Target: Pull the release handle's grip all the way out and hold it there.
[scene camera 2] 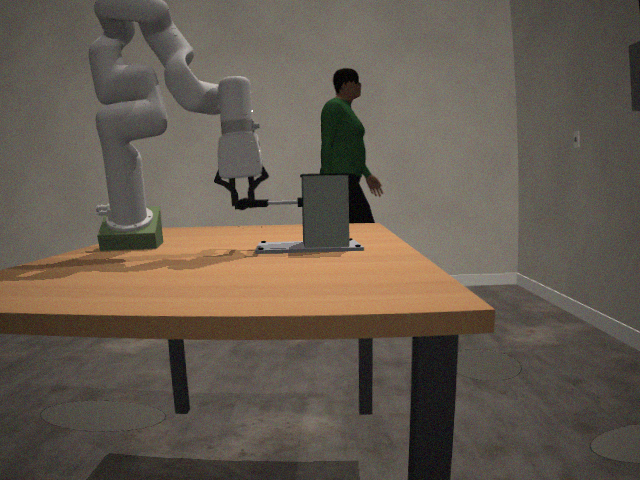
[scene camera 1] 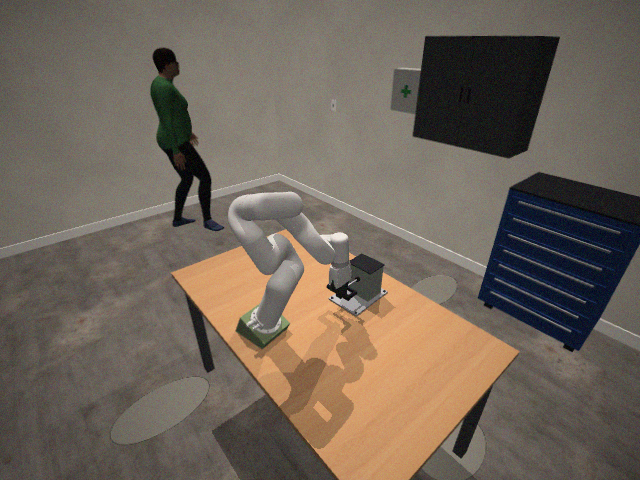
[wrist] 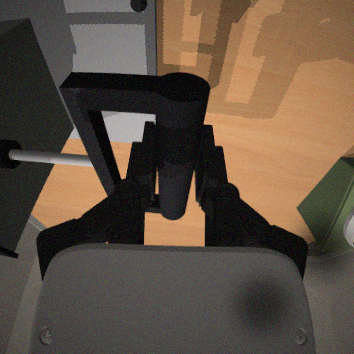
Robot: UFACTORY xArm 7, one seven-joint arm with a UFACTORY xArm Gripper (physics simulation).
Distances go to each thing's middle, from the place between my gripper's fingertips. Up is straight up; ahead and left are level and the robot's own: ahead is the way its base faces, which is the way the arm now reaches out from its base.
Labels:
The metal base plate (scene camera 2: 263,247) is 150 mm ahead of my hand, 90 mm below it and 10 mm to the left of it.

